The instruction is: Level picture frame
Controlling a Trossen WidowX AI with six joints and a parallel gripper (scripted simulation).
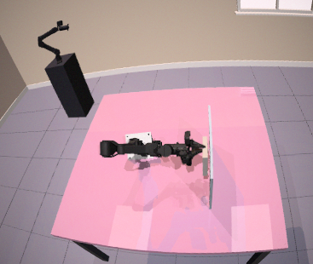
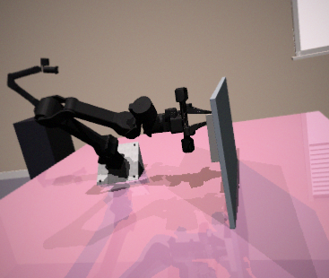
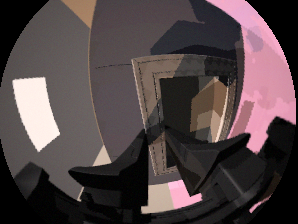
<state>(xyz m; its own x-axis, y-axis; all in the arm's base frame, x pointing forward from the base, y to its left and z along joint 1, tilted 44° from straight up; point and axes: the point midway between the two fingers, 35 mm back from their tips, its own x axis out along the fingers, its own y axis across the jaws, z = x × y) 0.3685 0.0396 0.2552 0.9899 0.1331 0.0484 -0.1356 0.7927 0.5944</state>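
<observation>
My gripper tip is 5 cm above the picture frame. Also, from my gripper tip: thin wall panel (2 cm ahead, 7 cm below).
</observation>
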